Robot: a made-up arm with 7 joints. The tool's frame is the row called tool.
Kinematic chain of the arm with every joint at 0, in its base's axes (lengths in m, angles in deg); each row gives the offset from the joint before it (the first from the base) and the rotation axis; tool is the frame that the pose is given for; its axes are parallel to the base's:
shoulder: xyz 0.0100 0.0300 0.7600 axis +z
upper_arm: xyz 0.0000 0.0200 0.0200 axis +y
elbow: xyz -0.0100 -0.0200 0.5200 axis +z
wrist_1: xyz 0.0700 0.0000 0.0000 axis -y
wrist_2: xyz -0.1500 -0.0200 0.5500 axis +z
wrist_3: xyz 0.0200 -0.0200 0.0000 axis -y
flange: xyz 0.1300 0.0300 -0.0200 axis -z
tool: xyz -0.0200 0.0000 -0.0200
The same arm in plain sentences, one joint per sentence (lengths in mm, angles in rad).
The arm has seven revolute joints in a row. What follows holds with every joint at zero, and every direction is one of the base frame's. Joint 1 sits 10.0 mm along +x and 30.0 mm along +y and 760.0 mm along +z from the base frame's origin and turns about +z. Joint 2 sits 20.0 mm along +y and 20.0 mm along +z from joint 1 and turns about +y. Joint 3 sits 10.0 mm along -x and 20.0 mm along -y and 520.0 mm along +z from joint 2 and turns about +z. Joint 4 sits 70.0 mm along +x from joint 3 and turns about -y. Joint 5 sits 150.0 mm along -x and 20.0 mm along -y and 550.0 mm along +z from joint 4 and turns about +z. Joint 6 sits 20.0 mm along +x and 20.0 mm along -y from joint 5 and turns about -y. Joint 7 sits 130.0 mm along +x and 30.0 mm along +y and 20.0 mm along -z from joint 6 and turns about -z. The tool frame, which is the frame that the pose is given for, sits 20.0 mm along -x and 20.0 mm along -z from joint 7; its axes are parallel to the base frame's.
